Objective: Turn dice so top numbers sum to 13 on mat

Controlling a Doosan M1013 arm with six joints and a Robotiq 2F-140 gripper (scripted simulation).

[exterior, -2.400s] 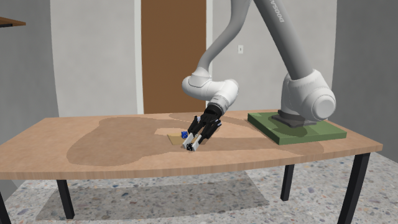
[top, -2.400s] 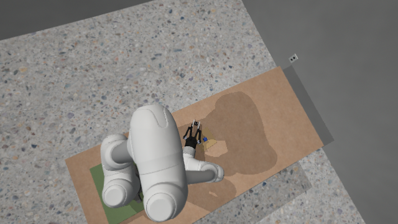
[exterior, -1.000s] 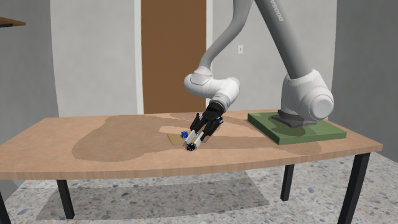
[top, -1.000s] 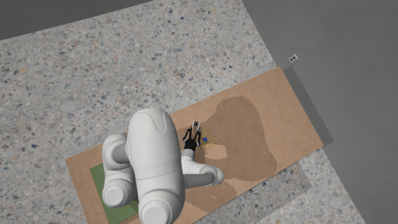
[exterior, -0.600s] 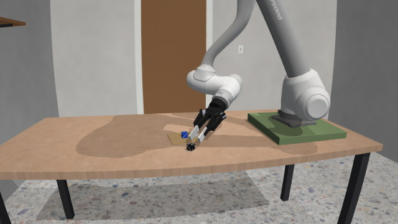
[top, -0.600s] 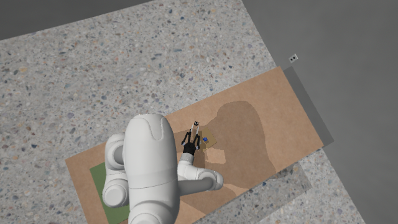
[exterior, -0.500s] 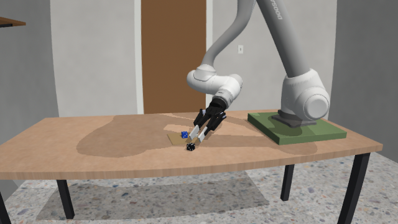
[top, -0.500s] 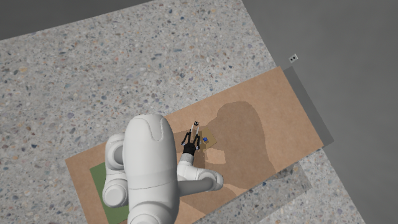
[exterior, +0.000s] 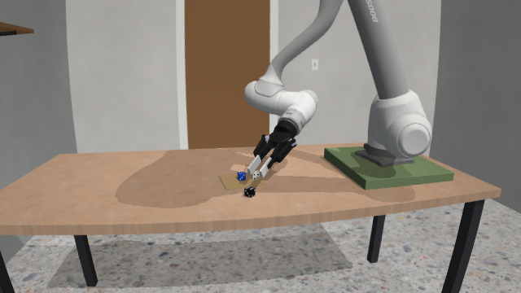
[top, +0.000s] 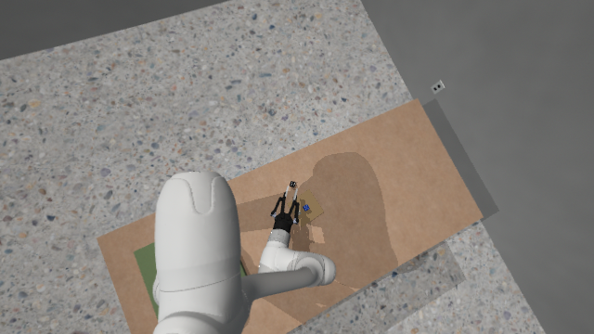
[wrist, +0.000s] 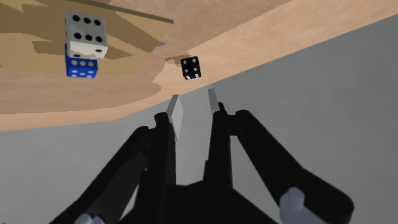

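The black die lies 50 mm ahead of my hand, 30 mm to the left of it and 70 mm below it. Also, from my hand: white die (20 mm behind, 100 mm to the right, 60 mm below); then blue die (30 mm ahead, 100 mm to the right, 60 mm below); then tan mat (30 mm ahead, 100 mm to the right, 80 mm below).
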